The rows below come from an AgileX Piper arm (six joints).
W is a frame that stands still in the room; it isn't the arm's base.
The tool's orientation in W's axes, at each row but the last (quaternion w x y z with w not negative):
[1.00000 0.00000 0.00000 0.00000]
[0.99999 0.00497 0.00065 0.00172]
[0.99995 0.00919 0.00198 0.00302]
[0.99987 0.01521 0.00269 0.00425]
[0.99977 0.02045 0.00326 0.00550]
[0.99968 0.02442 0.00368 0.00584]
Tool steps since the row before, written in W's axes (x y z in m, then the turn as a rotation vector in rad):
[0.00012 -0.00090 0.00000 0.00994 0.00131 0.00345]
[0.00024 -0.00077 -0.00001 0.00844 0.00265 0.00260]
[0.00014 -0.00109 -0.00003 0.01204 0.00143 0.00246]
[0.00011 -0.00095 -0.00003 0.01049 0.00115 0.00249]
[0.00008 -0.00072 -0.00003 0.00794 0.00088 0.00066]
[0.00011 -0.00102 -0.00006 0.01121 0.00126 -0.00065]
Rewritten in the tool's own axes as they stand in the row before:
[0.00012 -0.00090 0.00000 0.00994 0.00131 0.00345]
[0.00024 -0.00077 0.00000 0.00845 0.00265 0.00258]
[0.00013 -0.00109 -0.00001 0.01204 0.00140 0.00248]
[0.00010 -0.00095 0.00000 0.01049 0.00114 0.00251]
[0.00007 -0.00072 0.00000 0.00794 0.00082 0.00068]
[0.00010 -0.00102 -0.00001 0.01123 0.00110 -0.00062]

